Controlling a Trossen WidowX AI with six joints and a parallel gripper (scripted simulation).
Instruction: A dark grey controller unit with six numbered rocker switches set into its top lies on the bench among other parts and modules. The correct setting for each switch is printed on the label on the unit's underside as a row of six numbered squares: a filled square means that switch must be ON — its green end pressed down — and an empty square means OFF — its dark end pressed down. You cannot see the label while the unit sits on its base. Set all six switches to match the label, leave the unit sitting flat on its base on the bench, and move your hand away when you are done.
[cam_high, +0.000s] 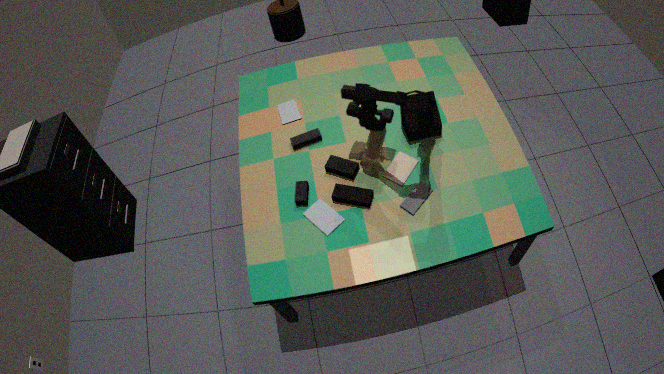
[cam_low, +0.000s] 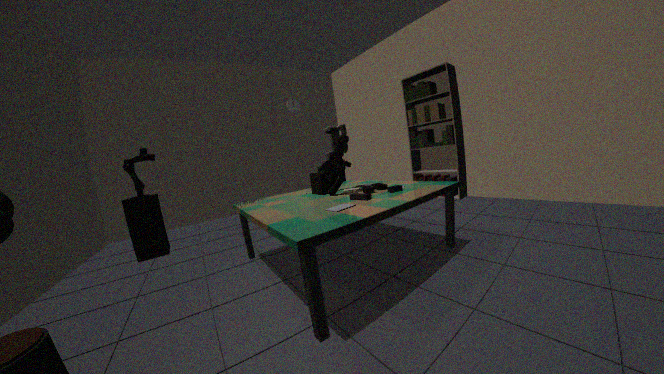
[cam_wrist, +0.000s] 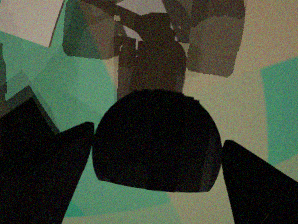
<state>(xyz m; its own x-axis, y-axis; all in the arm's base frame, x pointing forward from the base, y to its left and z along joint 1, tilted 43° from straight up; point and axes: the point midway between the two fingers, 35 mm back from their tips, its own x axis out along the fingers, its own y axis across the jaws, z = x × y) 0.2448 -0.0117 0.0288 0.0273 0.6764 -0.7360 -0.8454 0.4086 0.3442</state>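
My gripper tip is now 16 cm short of the module, 10 cm to the right of it and 9 cm above it.
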